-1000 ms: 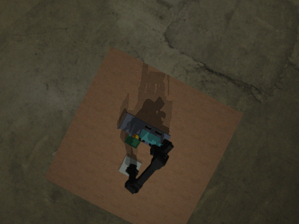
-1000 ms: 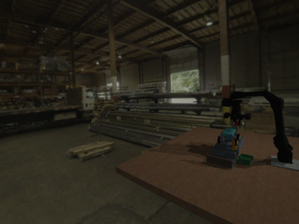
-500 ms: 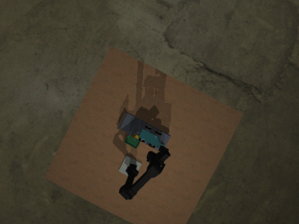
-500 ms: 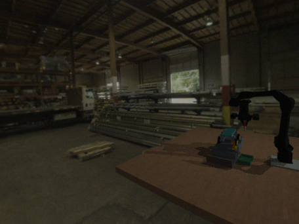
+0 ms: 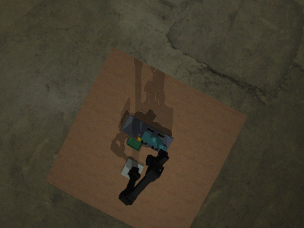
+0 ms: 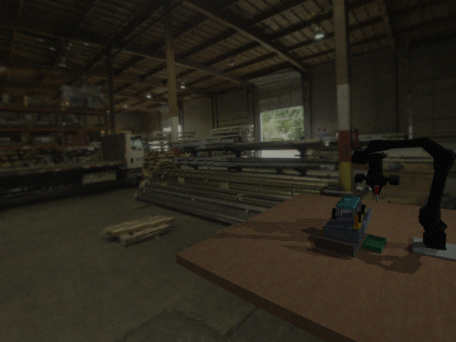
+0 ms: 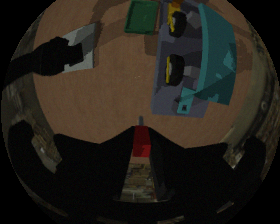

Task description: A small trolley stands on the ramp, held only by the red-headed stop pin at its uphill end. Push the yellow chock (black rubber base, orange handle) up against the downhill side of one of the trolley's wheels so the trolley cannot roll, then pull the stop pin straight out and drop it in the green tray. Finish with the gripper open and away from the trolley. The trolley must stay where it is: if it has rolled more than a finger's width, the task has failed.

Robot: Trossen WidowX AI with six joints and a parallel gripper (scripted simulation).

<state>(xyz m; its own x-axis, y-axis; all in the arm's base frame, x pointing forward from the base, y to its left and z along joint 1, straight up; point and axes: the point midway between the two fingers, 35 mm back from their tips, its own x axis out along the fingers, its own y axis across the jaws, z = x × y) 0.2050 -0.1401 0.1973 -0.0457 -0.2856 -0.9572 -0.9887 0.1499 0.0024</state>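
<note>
Now: gripper tip 22 cm to the right of the green tray, 18 cm above it and 1 cm short of it. From my gripper tip the other things lie so: red-headed stop pin right at my gripper tip; grey ramp 13 cm below, 12 cm ahead, 10 cm to the left; teal trolley 12 cm ahead, 10 cm to the left, 6 cm below.
</note>
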